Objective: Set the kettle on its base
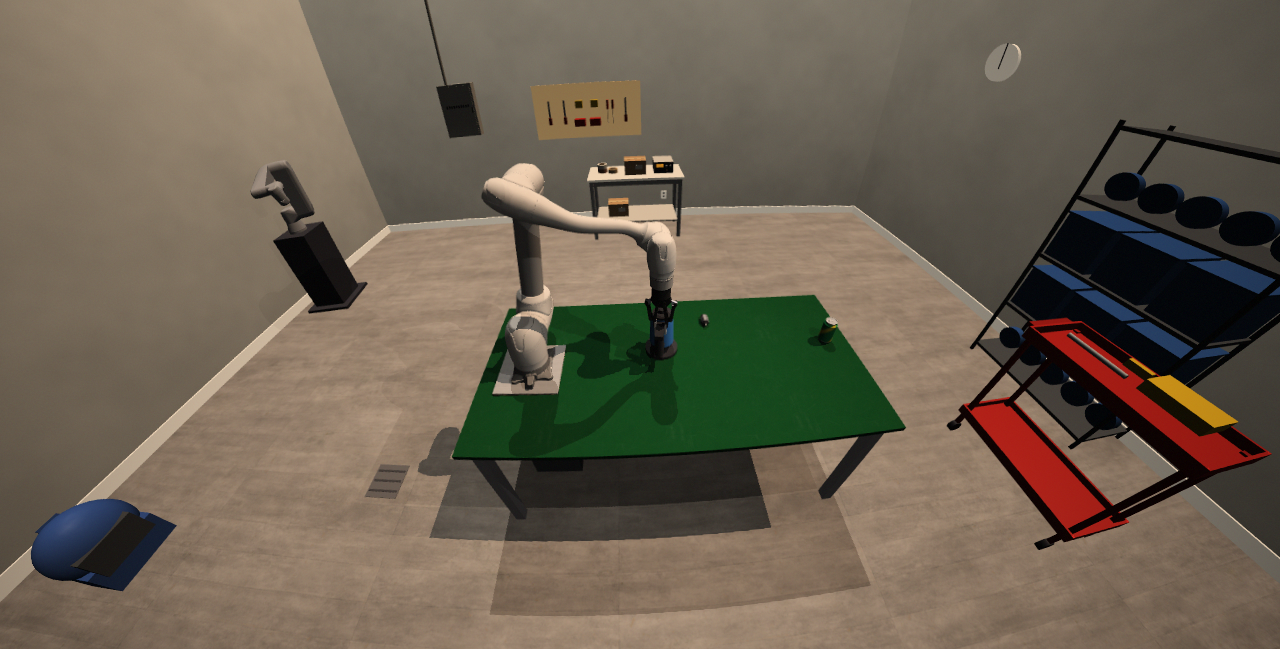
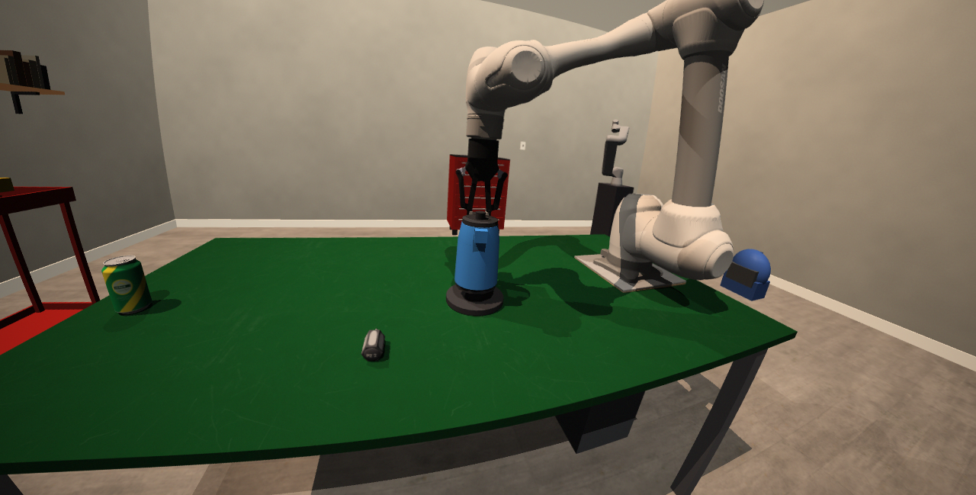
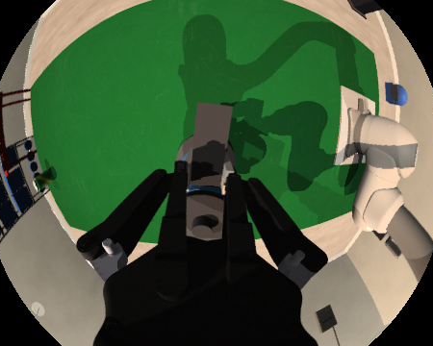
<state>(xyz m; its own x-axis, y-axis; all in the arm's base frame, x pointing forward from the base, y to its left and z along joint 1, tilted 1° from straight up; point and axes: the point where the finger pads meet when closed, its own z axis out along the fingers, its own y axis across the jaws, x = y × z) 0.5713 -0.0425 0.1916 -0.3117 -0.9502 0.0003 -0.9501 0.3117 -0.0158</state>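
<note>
The blue kettle lies 50 mm below my hand, 30 mm to the left of it and 10 mm ahead of it. Also, from my hand: yellow can 820 mm ahead, 130 mm below, 60 mm to the right; then dark round base 180 mm below, 60 mm to the left, 20 mm ahead.
</note>
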